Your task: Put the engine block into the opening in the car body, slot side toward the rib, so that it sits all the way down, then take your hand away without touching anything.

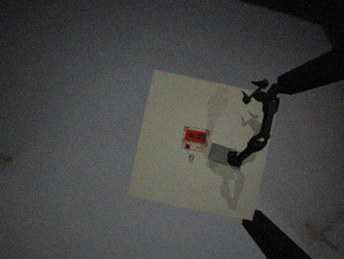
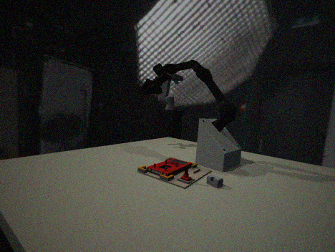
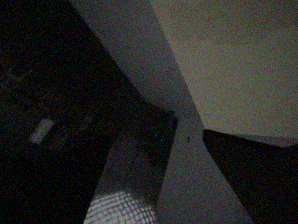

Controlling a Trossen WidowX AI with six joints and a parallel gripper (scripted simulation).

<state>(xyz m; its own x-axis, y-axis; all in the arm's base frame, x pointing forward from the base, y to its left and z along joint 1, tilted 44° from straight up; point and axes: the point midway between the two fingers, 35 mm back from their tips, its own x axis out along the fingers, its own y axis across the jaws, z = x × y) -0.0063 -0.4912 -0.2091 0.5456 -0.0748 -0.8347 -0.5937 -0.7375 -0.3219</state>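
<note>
Right now the engine block is 63 cm to the left of my gripper tip, 34 cm below it and 28 cm ahead of it.
</note>
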